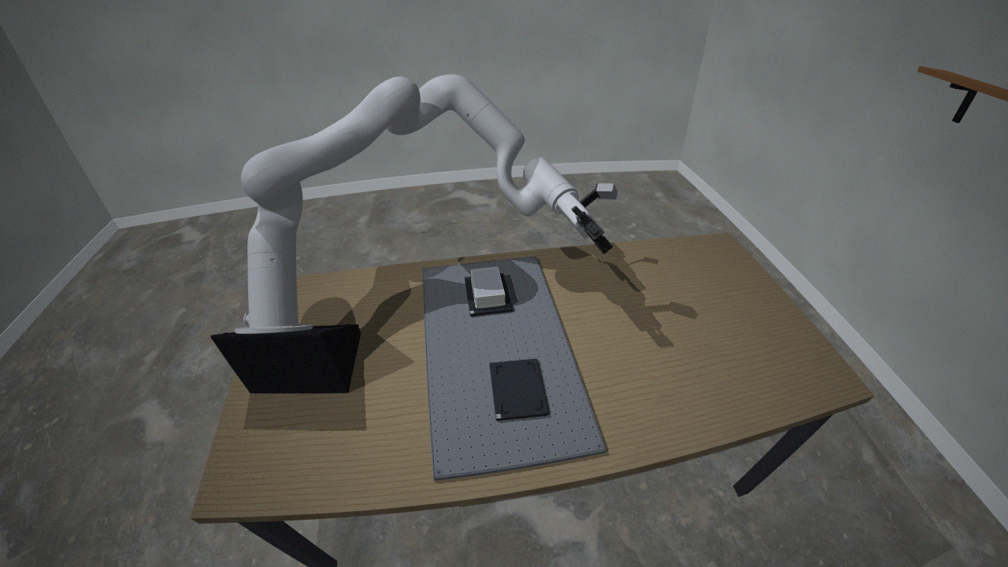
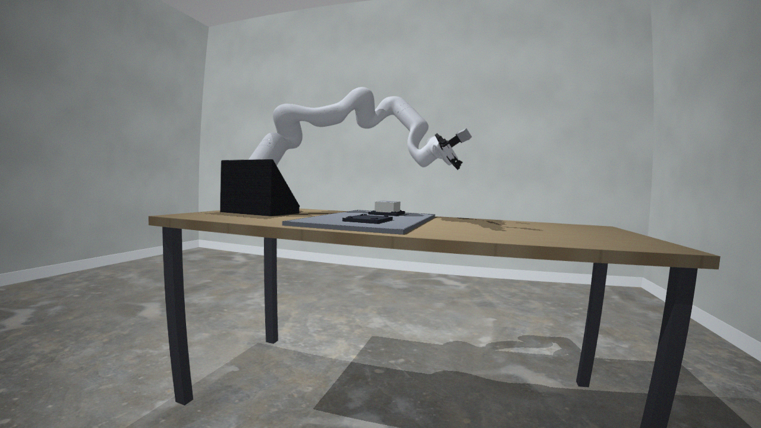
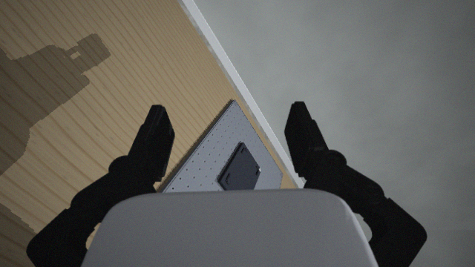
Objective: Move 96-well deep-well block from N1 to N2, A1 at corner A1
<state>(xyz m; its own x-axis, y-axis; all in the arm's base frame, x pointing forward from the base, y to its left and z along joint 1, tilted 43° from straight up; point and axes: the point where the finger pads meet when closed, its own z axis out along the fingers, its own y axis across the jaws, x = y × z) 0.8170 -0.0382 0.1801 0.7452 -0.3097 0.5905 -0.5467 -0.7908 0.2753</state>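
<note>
Now: the 96-well deep-well block 280 mm behind my hand, 220 mm below it and 110 mm to the left of it.
</note>
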